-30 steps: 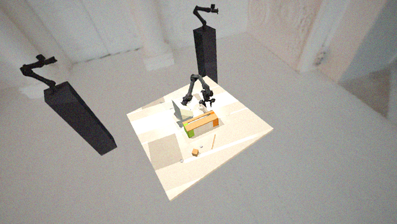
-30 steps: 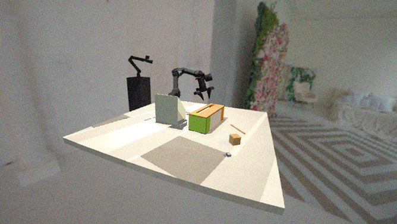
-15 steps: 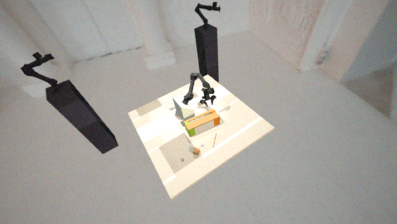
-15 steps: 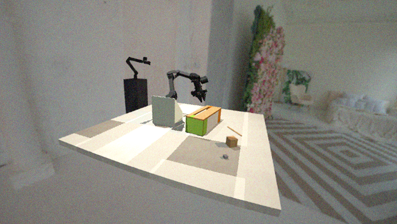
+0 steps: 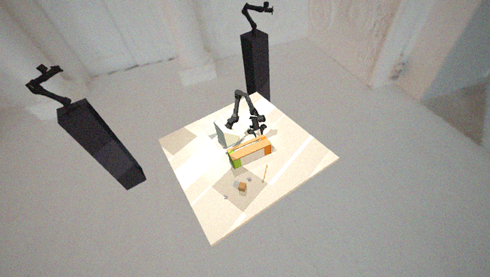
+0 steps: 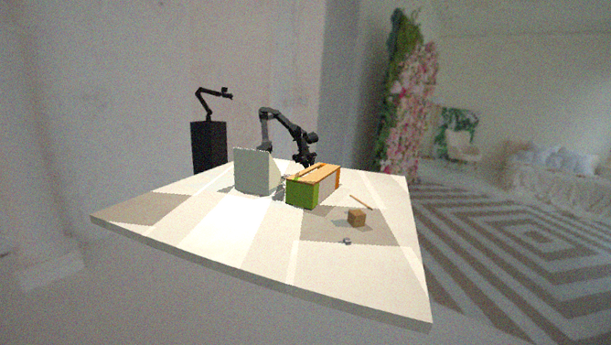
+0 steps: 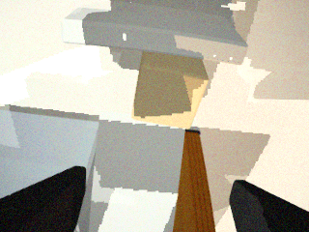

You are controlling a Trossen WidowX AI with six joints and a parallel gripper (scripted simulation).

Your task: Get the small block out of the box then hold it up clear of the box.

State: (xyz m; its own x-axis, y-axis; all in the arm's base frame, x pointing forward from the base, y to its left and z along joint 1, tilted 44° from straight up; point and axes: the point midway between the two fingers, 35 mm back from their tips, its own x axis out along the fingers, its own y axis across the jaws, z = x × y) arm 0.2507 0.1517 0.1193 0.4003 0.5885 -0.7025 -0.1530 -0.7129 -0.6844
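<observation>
The tan block is 6 cm below my gripper tip and 1 cm behind it. The rest, counted from my gripper tip: box (16 cm to the right, 4 cm ahead, 1 cm below); thin orange stick (33 cm ahead, 18 cm to the right, 7 cm below); brown cube (42 cm to the right, 33 cm ahead, 5 cm below).
</observation>
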